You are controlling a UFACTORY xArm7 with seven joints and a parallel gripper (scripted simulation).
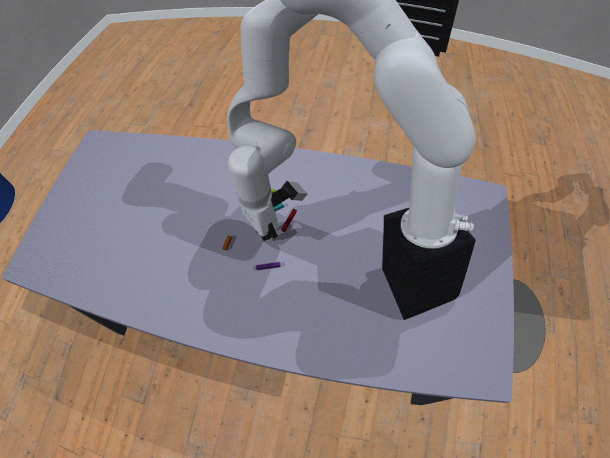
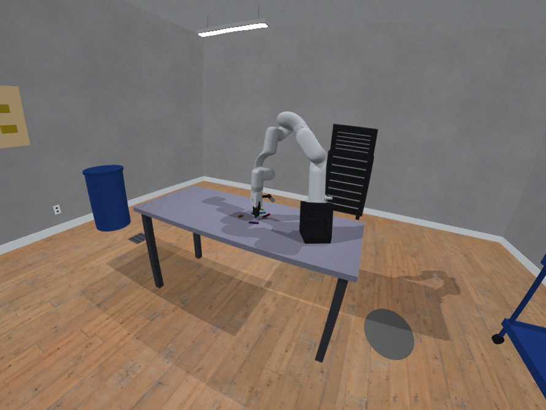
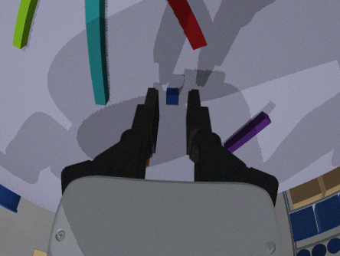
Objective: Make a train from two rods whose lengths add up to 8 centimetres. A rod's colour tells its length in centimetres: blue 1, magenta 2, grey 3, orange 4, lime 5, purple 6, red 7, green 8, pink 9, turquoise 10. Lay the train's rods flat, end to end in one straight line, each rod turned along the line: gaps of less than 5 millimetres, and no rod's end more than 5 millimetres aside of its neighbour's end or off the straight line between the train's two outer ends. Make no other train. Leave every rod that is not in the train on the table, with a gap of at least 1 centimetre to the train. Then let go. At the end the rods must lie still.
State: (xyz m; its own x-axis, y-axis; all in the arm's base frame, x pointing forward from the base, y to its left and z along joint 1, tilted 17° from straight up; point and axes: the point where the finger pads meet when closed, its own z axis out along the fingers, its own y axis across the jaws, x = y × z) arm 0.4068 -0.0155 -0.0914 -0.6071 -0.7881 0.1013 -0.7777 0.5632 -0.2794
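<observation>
The small blue rod is 30 mm below my hand. Also, from my hand: turquoise rod 70 mm to the right, 30 mm below, 20 mm ahead; then purple rod 80 mm to the left, 30 mm below, 30 mm behind; then red rod 60 mm to the right, 50 mm behind, 30 mm below.
</observation>
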